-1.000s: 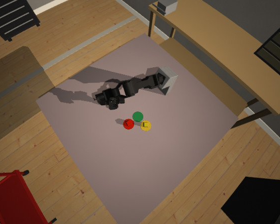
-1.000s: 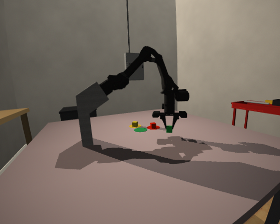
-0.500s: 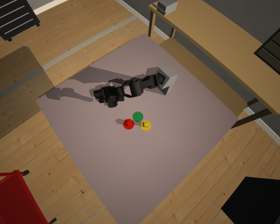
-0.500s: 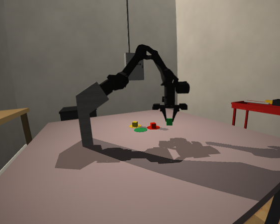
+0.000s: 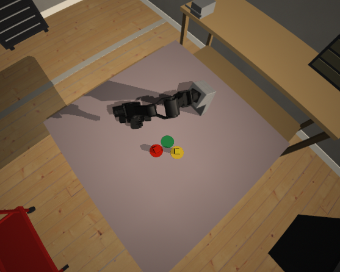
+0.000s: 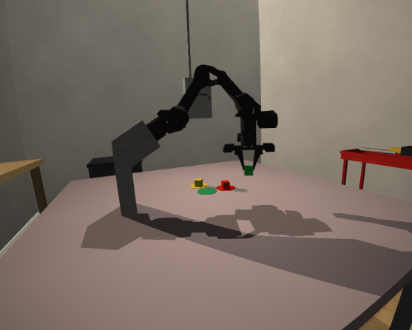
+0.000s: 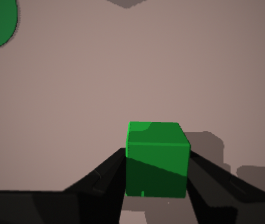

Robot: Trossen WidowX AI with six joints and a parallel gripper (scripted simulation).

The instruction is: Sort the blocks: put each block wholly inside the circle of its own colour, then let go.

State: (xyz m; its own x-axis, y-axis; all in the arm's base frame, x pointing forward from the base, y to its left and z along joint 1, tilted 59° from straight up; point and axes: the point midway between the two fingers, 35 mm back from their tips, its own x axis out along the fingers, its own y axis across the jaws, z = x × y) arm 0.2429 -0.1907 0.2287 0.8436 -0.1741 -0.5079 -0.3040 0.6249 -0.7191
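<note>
Now: hand 210 mm to the right of the green circle, 160 mm above it and 20 mm past it. Round my hand: green block (40 mm below); red circle (180 mm to the left, 160 mm below, 70 mm ahead); red block (180 mm to the left, 140 mm below, 70 mm ahead).
</note>
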